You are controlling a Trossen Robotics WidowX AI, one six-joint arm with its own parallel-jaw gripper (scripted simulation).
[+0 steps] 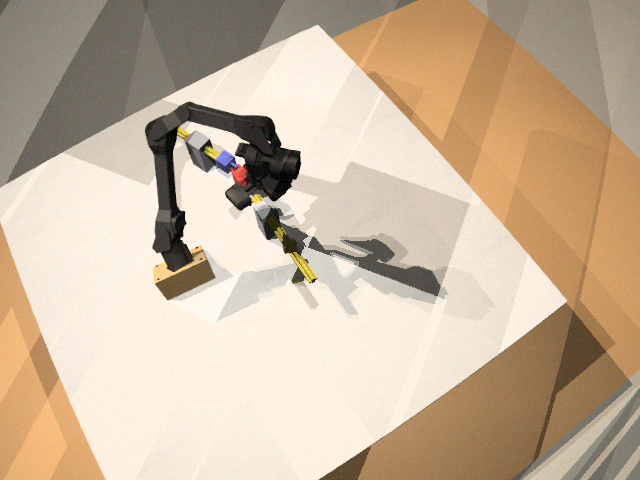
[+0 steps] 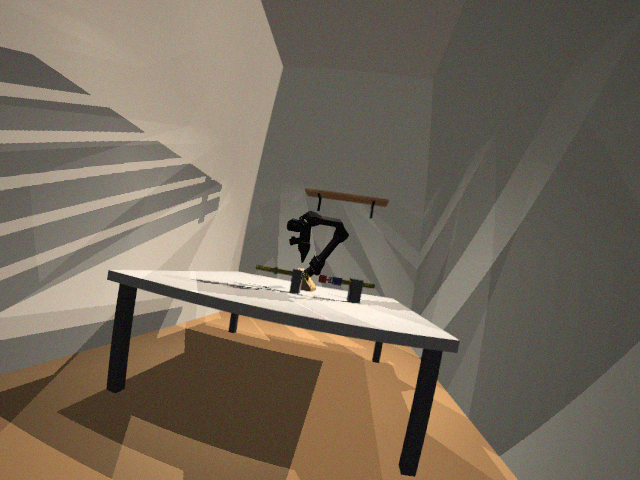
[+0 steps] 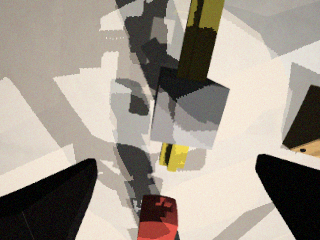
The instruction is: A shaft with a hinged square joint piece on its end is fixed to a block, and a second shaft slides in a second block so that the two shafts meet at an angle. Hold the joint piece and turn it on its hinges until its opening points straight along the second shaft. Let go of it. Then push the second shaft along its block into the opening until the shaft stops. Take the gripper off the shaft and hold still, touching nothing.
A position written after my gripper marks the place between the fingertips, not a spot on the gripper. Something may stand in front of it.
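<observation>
Nothing is held by my gripper [image 1: 263, 194], and it is open. I can also see my gripper [image 3: 178, 165] from elsewhere, the same open gripper.
</observation>
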